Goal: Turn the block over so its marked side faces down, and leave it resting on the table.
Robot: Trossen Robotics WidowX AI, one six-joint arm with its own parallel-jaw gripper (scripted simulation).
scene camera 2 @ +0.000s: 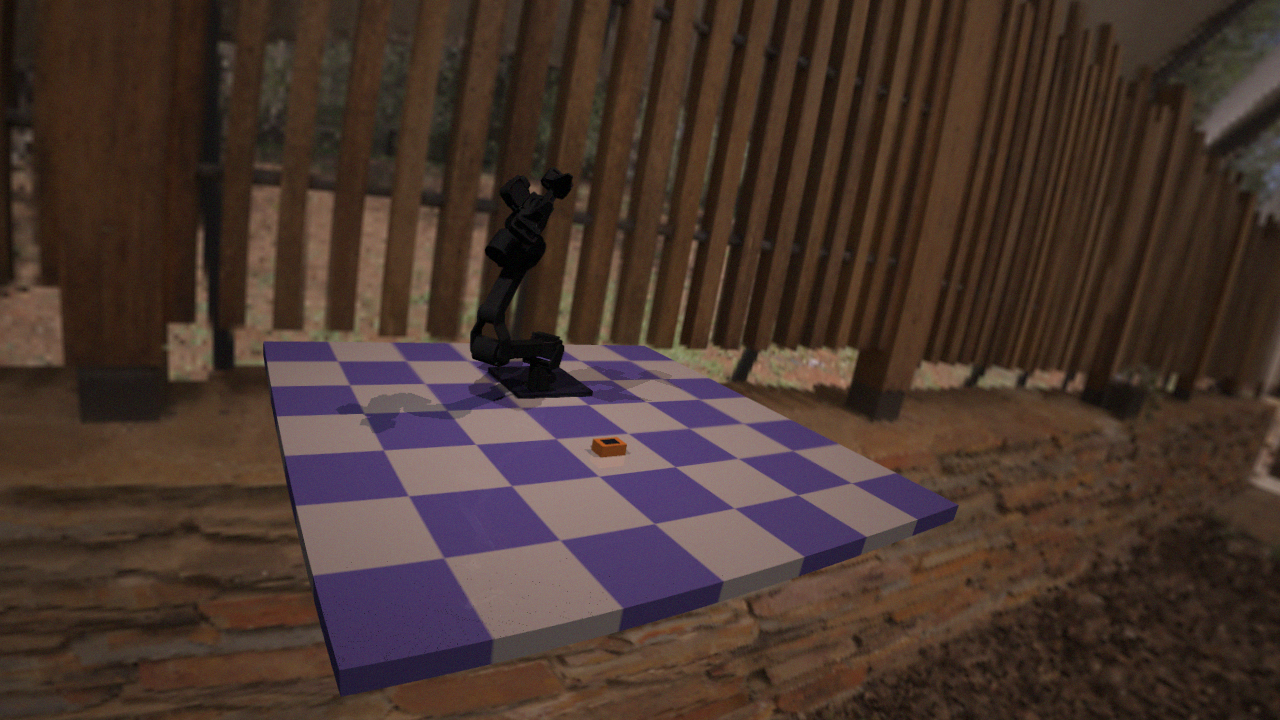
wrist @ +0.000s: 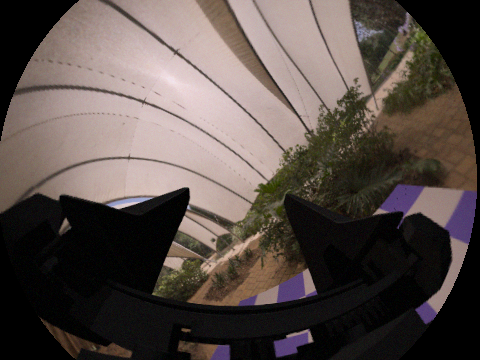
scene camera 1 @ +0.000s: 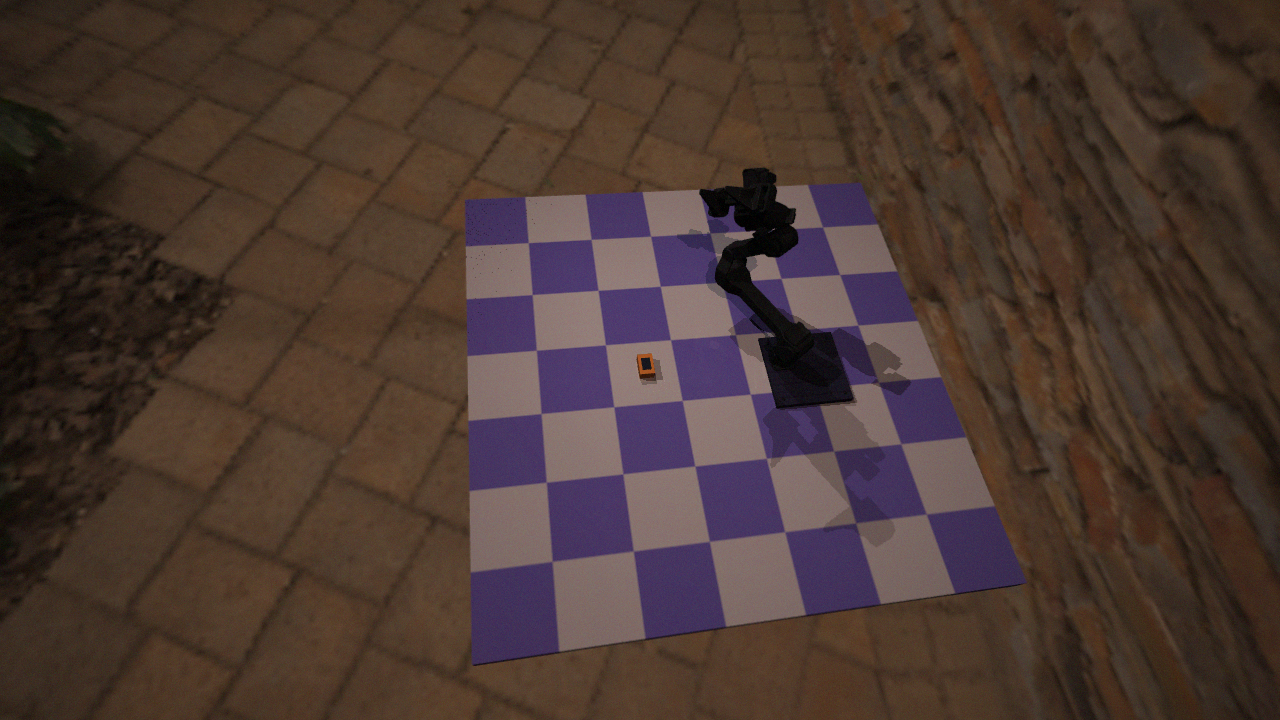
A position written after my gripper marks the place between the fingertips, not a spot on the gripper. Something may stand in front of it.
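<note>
Gripper, mine (scene camera 2: 561, 188): open, empty, holds nothing. Gripper (scene camera 1: 712, 189). Gripper (wrist: 238, 196).
</note>
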